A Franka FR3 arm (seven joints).
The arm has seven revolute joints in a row. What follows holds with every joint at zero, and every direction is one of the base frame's. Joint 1 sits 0.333 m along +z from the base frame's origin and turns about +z. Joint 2 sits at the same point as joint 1 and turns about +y. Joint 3 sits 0.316 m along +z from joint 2 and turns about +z. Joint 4 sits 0.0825 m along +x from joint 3 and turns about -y. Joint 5 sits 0.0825 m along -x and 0.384 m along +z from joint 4 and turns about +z. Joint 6 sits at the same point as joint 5 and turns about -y. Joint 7 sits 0.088 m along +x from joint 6 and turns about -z. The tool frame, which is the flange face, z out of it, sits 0.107 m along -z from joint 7; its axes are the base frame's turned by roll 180, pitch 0 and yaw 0 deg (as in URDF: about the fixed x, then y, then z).
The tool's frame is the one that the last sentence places.
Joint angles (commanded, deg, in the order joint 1, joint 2, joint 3, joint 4, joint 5, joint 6, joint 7), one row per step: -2.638 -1.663 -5.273 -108.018 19.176 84.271 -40.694; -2.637 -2.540 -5.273 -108.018 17.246 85.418 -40.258; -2.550 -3.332 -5.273 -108.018 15.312 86.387 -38.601; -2.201 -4.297 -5.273 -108.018 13.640 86.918 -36.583; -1.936 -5.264 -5.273 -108.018 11.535 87.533 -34.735; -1.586 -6.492 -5.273 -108.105 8.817 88.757 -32.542
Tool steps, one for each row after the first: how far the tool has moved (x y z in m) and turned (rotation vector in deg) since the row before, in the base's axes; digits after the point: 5 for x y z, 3 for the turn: -0.00086 -0.00430 0.00742 -2.257 -1.531 -0.203; -0.00101 -0.00338 0.00673 -2.541 -0.910 -1.175; -0.00228 -0.00025 0.00818 -2.267 -0.666 -1.231; -0.00239 -0.00185 0.00818 -2.617 -0.823 -1.117; -0.00239 -0.00249 0.01036 -3.328 -1.542 -1.387
